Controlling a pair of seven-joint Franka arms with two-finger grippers.
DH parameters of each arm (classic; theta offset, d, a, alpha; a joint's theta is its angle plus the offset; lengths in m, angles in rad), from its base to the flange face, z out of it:
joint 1: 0 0.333 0 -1.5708
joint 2: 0 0 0 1.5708
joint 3: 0 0.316 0.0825 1.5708
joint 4: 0 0 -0.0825 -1.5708
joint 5: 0 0.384 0 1.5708
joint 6: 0 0 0.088 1.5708
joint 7: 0 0.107 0 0
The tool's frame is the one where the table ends.
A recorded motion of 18 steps. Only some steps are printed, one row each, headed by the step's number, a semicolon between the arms.
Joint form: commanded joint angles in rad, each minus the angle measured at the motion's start. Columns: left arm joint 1, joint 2, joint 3, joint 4, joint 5, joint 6, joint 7; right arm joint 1, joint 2, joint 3, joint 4, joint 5, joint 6, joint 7.
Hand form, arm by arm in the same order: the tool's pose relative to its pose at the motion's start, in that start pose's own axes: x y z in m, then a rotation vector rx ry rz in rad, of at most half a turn. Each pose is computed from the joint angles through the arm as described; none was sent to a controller.
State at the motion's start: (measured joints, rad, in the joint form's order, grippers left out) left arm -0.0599 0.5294 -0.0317 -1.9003 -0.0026 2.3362 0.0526; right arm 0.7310 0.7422 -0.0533 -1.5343 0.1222 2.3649 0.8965
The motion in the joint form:
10: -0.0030 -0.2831 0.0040 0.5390 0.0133 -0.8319 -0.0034; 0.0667 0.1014 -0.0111 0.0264 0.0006 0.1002 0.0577
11: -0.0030 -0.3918 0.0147 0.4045 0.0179 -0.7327 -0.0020; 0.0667 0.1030 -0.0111 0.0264 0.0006 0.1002 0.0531
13: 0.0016 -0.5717 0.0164 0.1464 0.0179 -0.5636 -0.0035; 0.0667 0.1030 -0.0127 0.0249 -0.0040 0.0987 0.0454
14: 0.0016 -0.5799 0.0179 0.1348 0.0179 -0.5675 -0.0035; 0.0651 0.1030 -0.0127 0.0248 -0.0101 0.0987 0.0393
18: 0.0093 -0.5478 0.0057 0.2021 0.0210 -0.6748 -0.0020; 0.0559 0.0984 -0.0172 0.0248 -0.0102 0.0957 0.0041
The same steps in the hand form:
10: -0.0347 0.0050 -0.3579 0.0215 -0.0110 -0.0007; -0.0321 -0.0195 0.0533 0.0120 0.0240 0.0002
11: -0.0580 0.0009 -0.3671 0.0335 0.0618 -0.0085; -0.0322 -0.0192 0.0544 0.0105 0.0233 -0.0044
13: -0.1005 0.0009 -0.3583 0.0412 0.1524 -0.0136; -0.0317 -0.0181 0.0550 0.0056 0.0252 -0.0146
14: -0.1037 0.0002 -0.3565 0.0408 0.1451 -0.0152; -0.0307 -0.0175 0.0550 0.0031 0.0285 -0.0238
18: -0.1026 0.0022 -0.3616 0.0399 0.0729 -0.0107; -0.0225 -0.0134 0.0515 0.0022 0.0332 -0.0474

